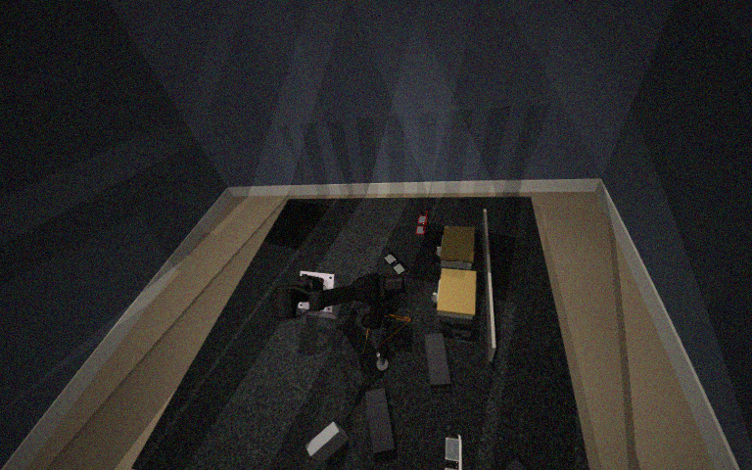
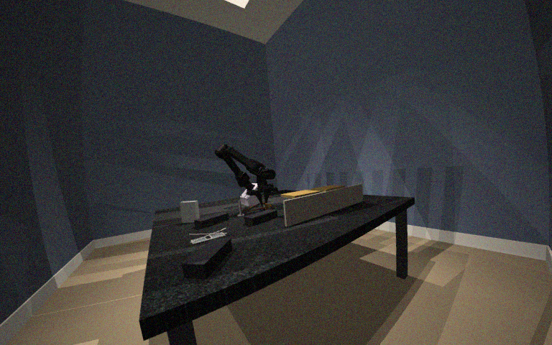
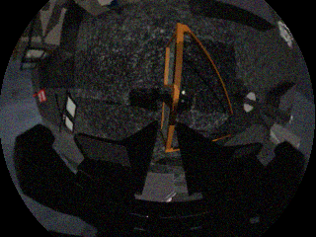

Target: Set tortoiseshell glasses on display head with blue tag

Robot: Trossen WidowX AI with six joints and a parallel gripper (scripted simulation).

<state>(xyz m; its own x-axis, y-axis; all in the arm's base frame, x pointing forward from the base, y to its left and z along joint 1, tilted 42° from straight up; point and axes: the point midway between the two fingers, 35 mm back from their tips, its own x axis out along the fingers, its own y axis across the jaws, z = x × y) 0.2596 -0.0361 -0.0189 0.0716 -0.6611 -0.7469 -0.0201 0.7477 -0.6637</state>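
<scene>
Right now the small white stand is 16 cm to the right of my gripper tip and 5 cm ahead of it. The rest, counted from my gripper tip: grey box (42 cm to the right, 3 cm above, 2 cm behind); then long pale panel (35 cm ahead, 23 cm to the left, 3 cm above).
</scene>
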